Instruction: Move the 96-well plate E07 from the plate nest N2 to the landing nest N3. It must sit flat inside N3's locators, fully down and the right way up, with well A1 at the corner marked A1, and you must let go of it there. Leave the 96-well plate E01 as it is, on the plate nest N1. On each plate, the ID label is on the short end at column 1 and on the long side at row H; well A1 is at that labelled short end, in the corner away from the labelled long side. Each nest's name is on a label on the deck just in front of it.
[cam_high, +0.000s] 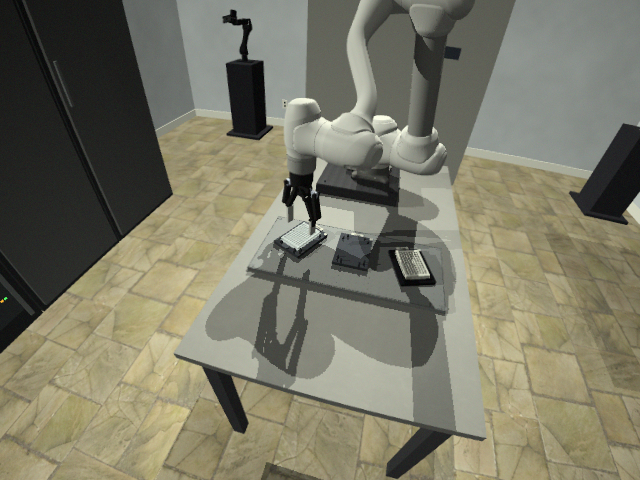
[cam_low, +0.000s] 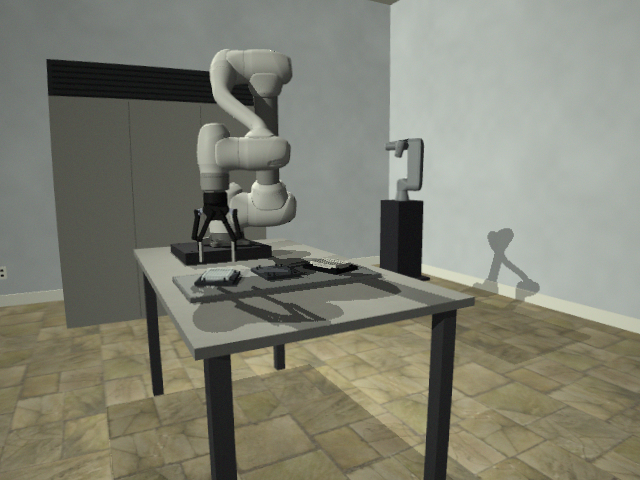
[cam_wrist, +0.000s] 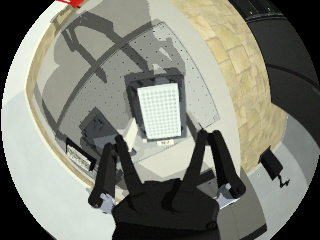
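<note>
The plate nest N2 is 80 mm below my hand. Also, from my hand: landing nest N3: 200 mm to the left, 80 mm below.
</note>
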